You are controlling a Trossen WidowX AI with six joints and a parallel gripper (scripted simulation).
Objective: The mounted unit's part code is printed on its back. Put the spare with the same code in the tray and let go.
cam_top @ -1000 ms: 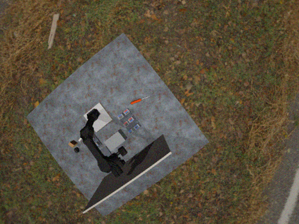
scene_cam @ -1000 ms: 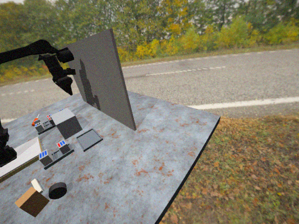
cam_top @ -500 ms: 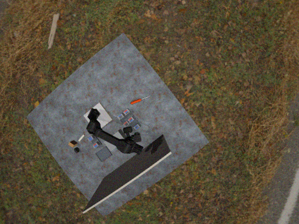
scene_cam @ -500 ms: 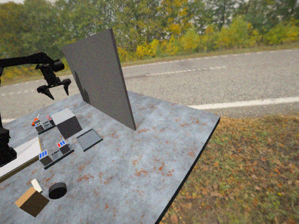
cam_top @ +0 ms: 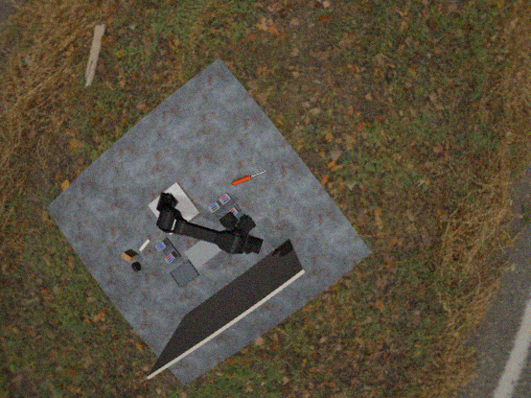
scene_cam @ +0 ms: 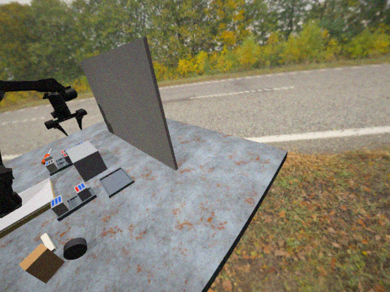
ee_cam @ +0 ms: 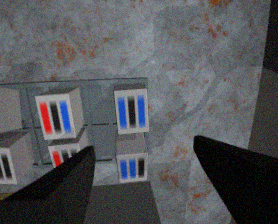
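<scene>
Now: gripper tip 8 cm above the grey spare block. Round my gripper tip: grey mounted unit 4 cm behind, 20 cm to the right, 7 cm below; upright panel 19 cm ahead, 22 cm to the right, 10 cm above; flat grey tray 1 cm behind, 41 cm to the right, 12 cm below.
</scene>
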